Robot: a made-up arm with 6 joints. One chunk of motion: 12 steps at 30 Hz.
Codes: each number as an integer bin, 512 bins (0 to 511) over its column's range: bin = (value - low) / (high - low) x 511, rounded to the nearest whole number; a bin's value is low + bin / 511 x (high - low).
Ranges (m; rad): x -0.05..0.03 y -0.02..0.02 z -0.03..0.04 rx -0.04..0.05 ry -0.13..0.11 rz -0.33..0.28
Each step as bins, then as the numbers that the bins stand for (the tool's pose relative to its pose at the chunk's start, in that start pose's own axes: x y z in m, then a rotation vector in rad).
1 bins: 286 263 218 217 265 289
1 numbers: -0.0052 0.0006 -0.0001 -0.0018 -0.0055 0.0150
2 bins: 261 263 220 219 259 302
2 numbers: -0.0091 0.0006 0.0001 -0.0014 -0.0084 0.0305
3 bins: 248 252 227 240 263 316
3 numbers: -0.0112 -0.0003 0.0011 0.0023 -0.0065 0.0472
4 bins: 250 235 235 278 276 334
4 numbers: -0.0109 -0.0016 0.0022 0.0090 -0.0004 0.0687
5 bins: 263 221 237 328 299 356
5 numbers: -0.0088 -0.0027 0.0025 0.0178 0.0104 0.0950
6 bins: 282 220 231 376 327 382
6 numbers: -0.0059 -0.0028 0.0016 0.0262 0.0236 0.1260
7 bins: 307 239 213 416 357 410
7 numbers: -0.0019 -0.0013 -0.0008 0.0333 0.0377 0.1594
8 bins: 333 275 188 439 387 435
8 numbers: 0.0021 0.0015 -0.0042 0.0373 0.0518 0.1893
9 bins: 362 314 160 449 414 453
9 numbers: 0.0067 0.0046 -0.0081 0.0391 0.0644 0.2108
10 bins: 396 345 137 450 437 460
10 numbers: 0.0120 0.0070 -0.0112 0.0393 0.0752 0.2191
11 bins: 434 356 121 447 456 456
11 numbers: 0.0179 0.0079 -0.0134 0.0387 0.0842 0.2143
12 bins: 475 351 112 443 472 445
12 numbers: 0.0244 0.0075 -0.0147 0.0380 0.0917 0.2012
